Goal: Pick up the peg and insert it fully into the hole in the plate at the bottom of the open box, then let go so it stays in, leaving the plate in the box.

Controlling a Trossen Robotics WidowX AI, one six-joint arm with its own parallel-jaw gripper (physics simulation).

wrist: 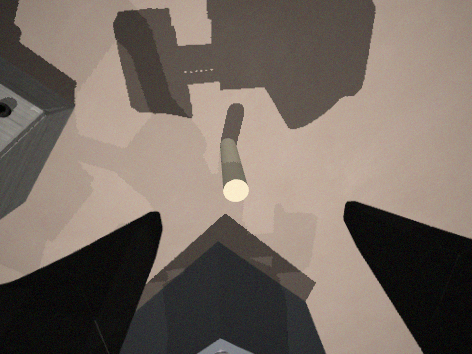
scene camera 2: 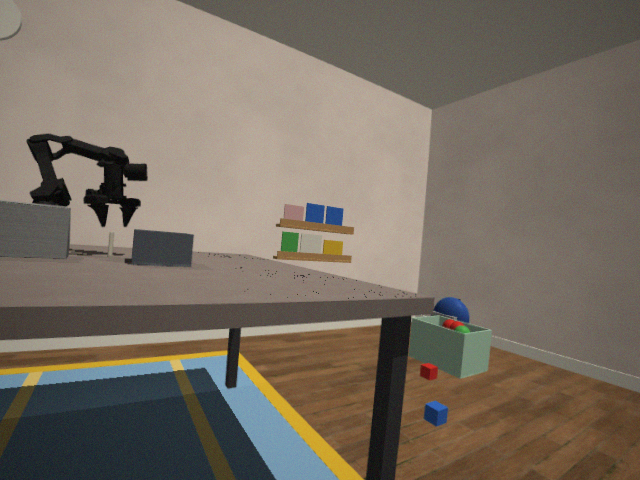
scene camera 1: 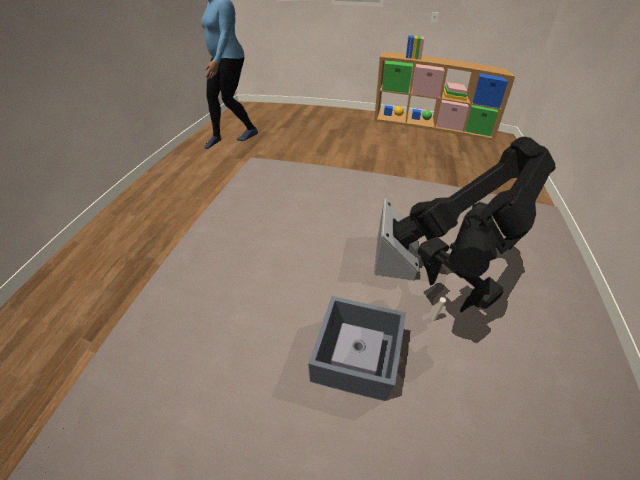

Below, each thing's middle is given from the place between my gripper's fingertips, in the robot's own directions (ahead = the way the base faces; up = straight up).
I see my gripper 120 mm short of the dark grey box (scene camera 1: 379,386), 180 mm to the left of it and 50 mm above it. Round my hand: light square plate (scene camera 1: 357,348) 120 mm ahead, 180 mm to the right, 60 mm below.
